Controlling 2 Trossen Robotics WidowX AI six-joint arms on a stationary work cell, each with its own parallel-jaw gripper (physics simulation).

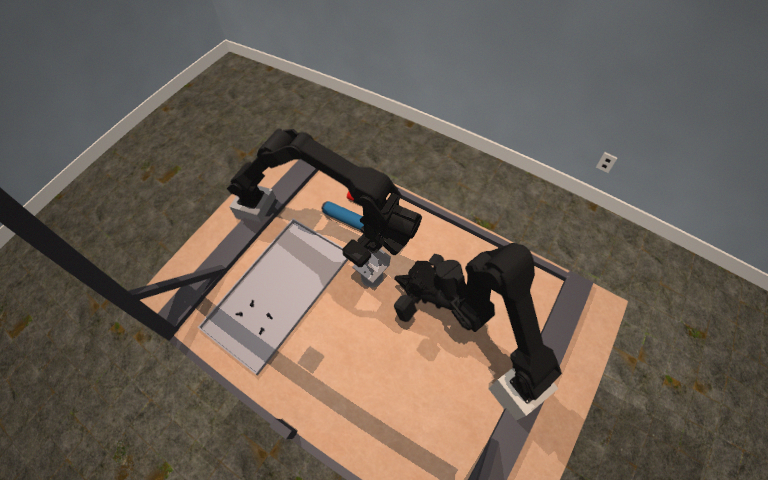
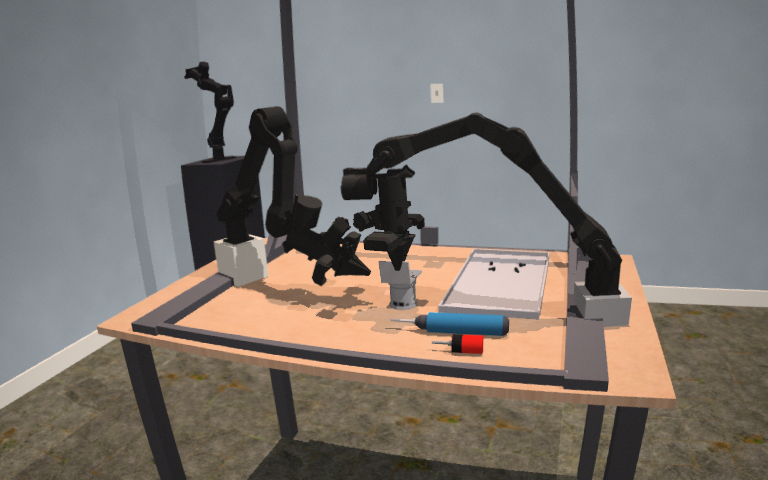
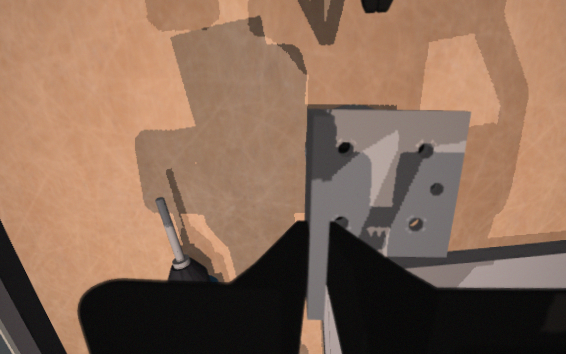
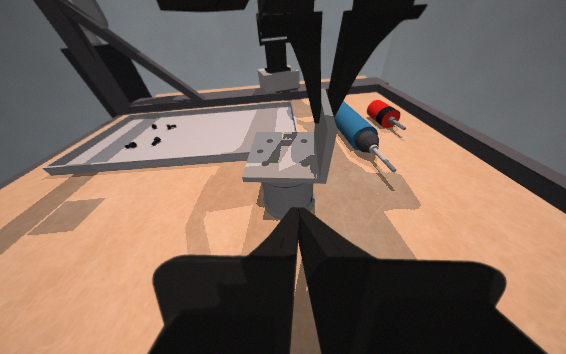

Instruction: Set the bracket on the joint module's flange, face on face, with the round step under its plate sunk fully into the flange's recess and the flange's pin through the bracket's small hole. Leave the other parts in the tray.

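Places are measured from the left arm's base along level axes (x ahead, y left, z up), in millimetres.
Pixels of known places: left gripper, fingertip midpoint: [image 1: 376, 250] [image 2: 398, 269] [image 3: 314, 231] [image 4: 322, 121]; right gripper, fingertip midpoint: [image 1: 395, 277] [image 2: 370, 273] [image 3: 374, 10] [image 4: 297, 214]; left arm's base at its link origin: [image 1: 250, 197] [image 2: 602, 289] [image 4: 277, 69]; right arm's base at its link origin: [image 1: 528, 384] [image 2: 238, 240].
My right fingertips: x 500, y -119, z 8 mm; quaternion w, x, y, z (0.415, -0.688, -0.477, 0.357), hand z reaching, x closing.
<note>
For each thing: its top centre in the pictures, then the offset to it from my right fingertips. "pt": a spot on its surface instead.
- grey joint module at its top centre: [image 4: 285, 156] [image 2: 402, 278] [image 1: 370, 266] 14 mm left, 73 mm back, 7 mm down
- blue screwdriver at a spot on its surface: [image 4: 356, 127] pt 146 mm left, 142 mm back, 34 mm down
The grey L-shaped bracket [image 2: 394, 272] [image 3: 380, 175] [image 4: 280, 165] has its plate lying over the top of the grey joint module [image 2: 402, 296] [image 4: 288, 197], with its wall upright. Whether the step sits fully in the recess and the pin is in the small hole cannot be told; the plate hides the flange. My left gripper [image 2: 398, 267] [image 3: 314, 231] [image 4: 322, 121] points down and is shut on the bracket's upright wall. My right gripper [image 1: 398, 278] [image 2: 369, 273] [image 4: 297, 214] is shut and empty, its tips beside the module and apart from it.
A grey tray [image 1: 228, 349] [image 2: 445, 308] [image 4: 70, 169] holds several small black screws [image 1: 261, 330] [image 4: 156, 141]. A blue screwdriver [image 1: 342, 215] [image 2: 467, 323] [image 4: 356, 127] and a red one [image 2: 471, 344] [image 4: 383, 113] lie beyond the module, near the frame's rail.
</note>
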